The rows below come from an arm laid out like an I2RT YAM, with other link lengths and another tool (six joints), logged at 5 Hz.
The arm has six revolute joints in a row. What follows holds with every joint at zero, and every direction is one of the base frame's.
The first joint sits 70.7 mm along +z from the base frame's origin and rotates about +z.
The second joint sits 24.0 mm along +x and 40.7 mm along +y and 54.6 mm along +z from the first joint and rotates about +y.
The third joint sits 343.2 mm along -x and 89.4 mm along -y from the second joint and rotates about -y.
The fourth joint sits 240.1 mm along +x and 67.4 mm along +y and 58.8 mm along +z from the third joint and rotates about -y.
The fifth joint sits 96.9 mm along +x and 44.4 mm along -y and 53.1 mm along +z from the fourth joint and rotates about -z.
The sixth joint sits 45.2 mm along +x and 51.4 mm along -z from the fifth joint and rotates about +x.
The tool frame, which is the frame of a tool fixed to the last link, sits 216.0 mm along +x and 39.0 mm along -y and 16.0 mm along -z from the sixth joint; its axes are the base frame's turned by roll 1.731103, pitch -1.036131 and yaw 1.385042 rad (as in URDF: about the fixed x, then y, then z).
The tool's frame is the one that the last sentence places.
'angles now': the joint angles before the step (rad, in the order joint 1, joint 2, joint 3, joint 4, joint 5, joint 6). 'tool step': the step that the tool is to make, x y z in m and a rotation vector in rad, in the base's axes. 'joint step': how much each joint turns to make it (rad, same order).
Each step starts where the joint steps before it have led.
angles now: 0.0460, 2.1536, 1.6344, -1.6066, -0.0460, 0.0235
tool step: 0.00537, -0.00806, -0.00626, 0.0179, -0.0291, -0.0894
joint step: -0.0630, 0.0000, 0.0000, 0.0302, -0.0286, 0.0137
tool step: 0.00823, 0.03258, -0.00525, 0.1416, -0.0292, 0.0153
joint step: 0.0084, 0.0000, 0.0001, 0.0171, -0.1201, -0.0767
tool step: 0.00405, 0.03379, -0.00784, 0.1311, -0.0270, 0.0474
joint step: 0.0271, 0.0000, -0.0295, 0.0367, -0.1049, -0.0835
